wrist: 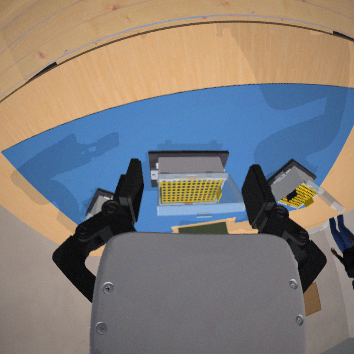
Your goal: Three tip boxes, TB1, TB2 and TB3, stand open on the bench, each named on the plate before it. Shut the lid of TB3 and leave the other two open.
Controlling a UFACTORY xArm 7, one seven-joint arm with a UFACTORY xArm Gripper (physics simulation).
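Places are measured from the arm's base along level axes (x ahead, y left, z up), in centimetres.
Pixels of known places: gripper, fingertip midpoint: (194, 174).
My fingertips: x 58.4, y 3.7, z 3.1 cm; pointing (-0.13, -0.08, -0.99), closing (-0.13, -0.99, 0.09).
For each thing: its top centre in the pictures, then the offset to it from my fingertips. "spot": a spot on its surface instead. Level surfaces: height alone.
- clear lid, surface spot: (233, 191) spot: dy -6.0, dx -10.7, dz -4.8 cm
- second tip box, top centre: (301, 201) dy -29.0, dx -26.9, dz -9.1 cm
- third box, top centre: (109, 229) dy +21.9, dx -31.1, dz -10.0 cm
- blue mat, surface height: dz -16.6 cm
- wooden bench, surface height: dz -16.8 cm
My gripper (194, 174) is open and empty, its two black fingers spread wide. Between and beyond them in the view stands a tip box (191, 192) with yellow tips, a grey front and a clear lid (233, 191) standing open. A second tip box (295, 191) with yellow tips is right of the right finger, turned at an angle, its clear lid (327, 196) open. Part of a third box (101, 201) shows at the left, mostly hidden behind the left finger. The names on the plates cannot be read.
The boxes stand on a blue mat (200, 120) on the wooden bench (165, 65). A dark green panel with a light wooden frame (202, 228) shows behind the middle box, partly hidden by the gripper body. A person's figure (342, 237) shows at the right edge.
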